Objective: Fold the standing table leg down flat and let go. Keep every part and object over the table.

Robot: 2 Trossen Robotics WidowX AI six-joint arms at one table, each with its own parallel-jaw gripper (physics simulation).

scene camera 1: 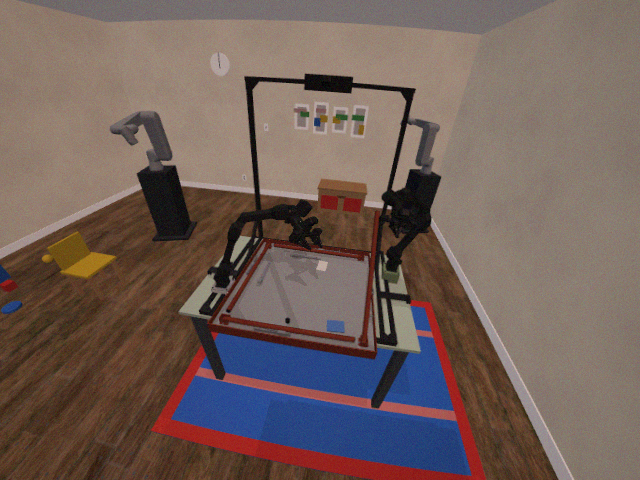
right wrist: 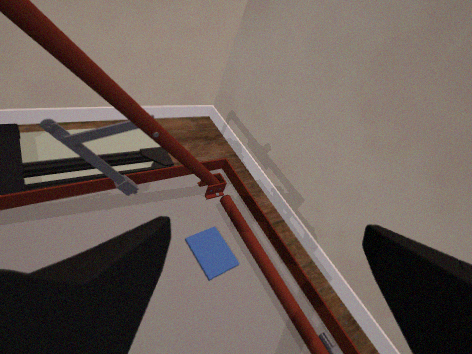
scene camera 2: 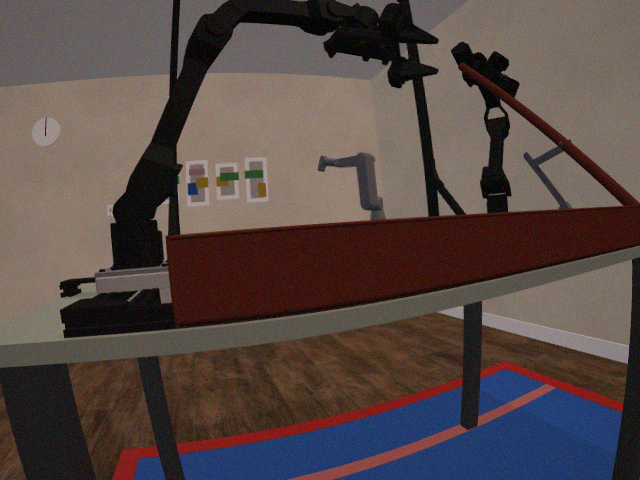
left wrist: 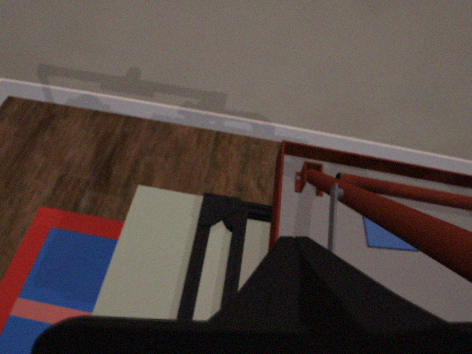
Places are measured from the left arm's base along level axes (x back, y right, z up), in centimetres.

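Pixels of known places: left gripper, between the fingertips: [scene camera 1: 397,237] [scene camera 2: 515,88] [left wrist: 292,250]; right gripper, between the fingertips: [scene camera 1: 316,248] [right wrist: 267,231] [scene camera 2: 438,57]; left arm's base, origin of its link: [scene camera 1: 391,268]; right arm's base, origin of its link: [scene camera 1: 223,283] [scene camera 2: 137,266].
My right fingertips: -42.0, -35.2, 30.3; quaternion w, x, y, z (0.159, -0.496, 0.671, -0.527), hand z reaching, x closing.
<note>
Ahead of a thing's pixels: the offset from my right fingertips to its top centre, as dx, dy, dz. "*": to the spot under its first point. Level surfaces: height alone.
The standing red leg [scene camera 1: 375,232] [scene camera 2: 537,121] [left wrist: 400,215] [right wrist: 90,75] rises at a slant from its hinge bracket @(* +28.5, -18.7, -29.4) [left wrist: 312,170] [right wrist: 216,187] in the front right corner of the upturned tabletop @(dz -34.1) [scene camera 1: 310,294]. A grey folding brace @(* +28.8, +2.8, -23.1) [scene camera 2: 547,180] [left wrist: 333,215] [right wrist: 90,155] is attached to it. My left gripper [scene camera 1: 398,229] [left wrist: 292,250] is shut and empty, near the leg's upper part; in the left wrist view the leg passes right of its tips. Contact cannot be told. My right gripper [scene camera 1: 315,244] [scene camera 2: 436,55] [right wrist: 267,231] is open and empty above the tabletop's back part.
Other red legs lie flat along the rim, including the front leg [scene camera 1: 289,329] [right wrist: 270,270]. A blue square @(* +14.4, -14.1, -33.0) [scene camera 1: 335,326] [left wrist: 390,236] [right wrist: 212,252], a white square @(* -1.2, +30.9, -34.9) [scene camera 1: 322,265] and a small black piece @(-8.4, -17.3, -31.3) [scene camera 1: 287,320] lie inside. A black frame [scene camera 1: 253,155] stands behind.
</note>
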